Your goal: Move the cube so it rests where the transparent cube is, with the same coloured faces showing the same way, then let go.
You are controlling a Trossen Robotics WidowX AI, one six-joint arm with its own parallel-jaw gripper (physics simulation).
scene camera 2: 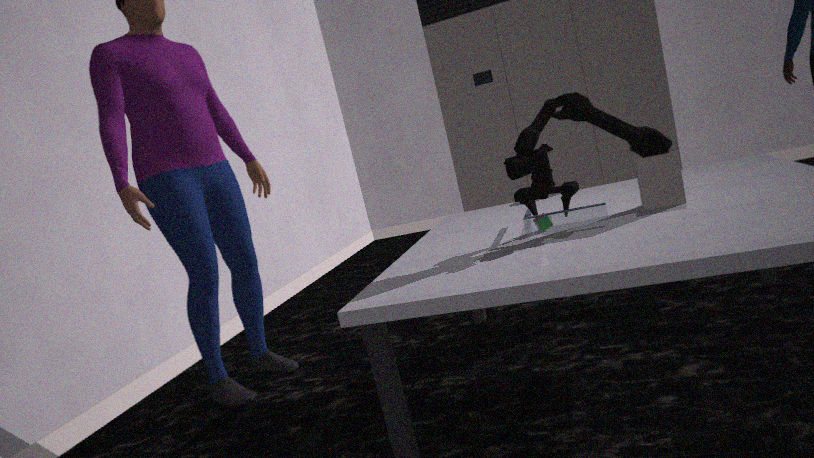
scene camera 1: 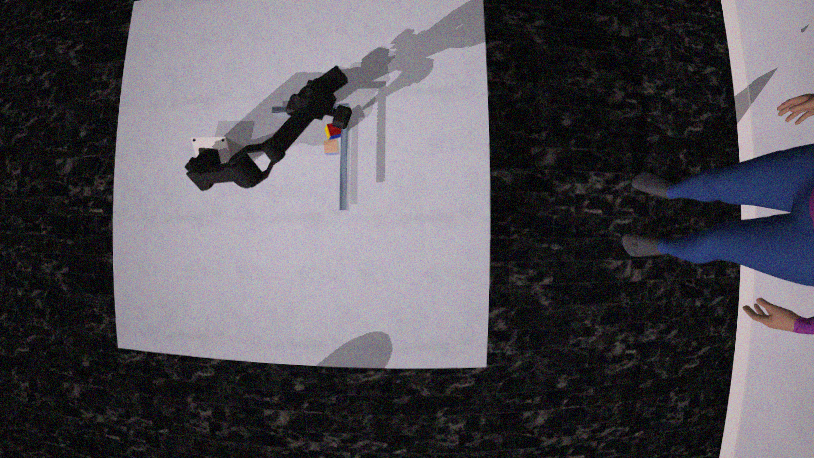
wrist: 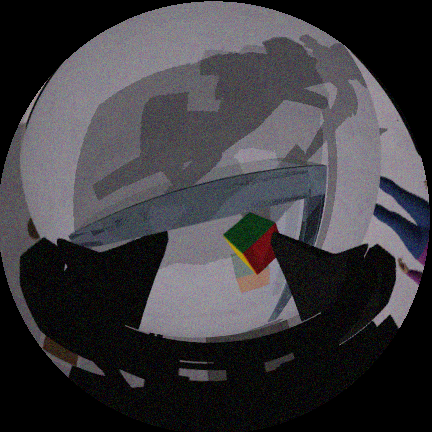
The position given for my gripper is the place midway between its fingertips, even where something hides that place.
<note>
My gripper [scene camera 2: 551, 218] is open and touches a thin L-shaped frame [wrist: 294, 189] and a cube [wrist: 249, 237].
My gripper shows as well in the wrist view [wrist: 221, 236].
</note>
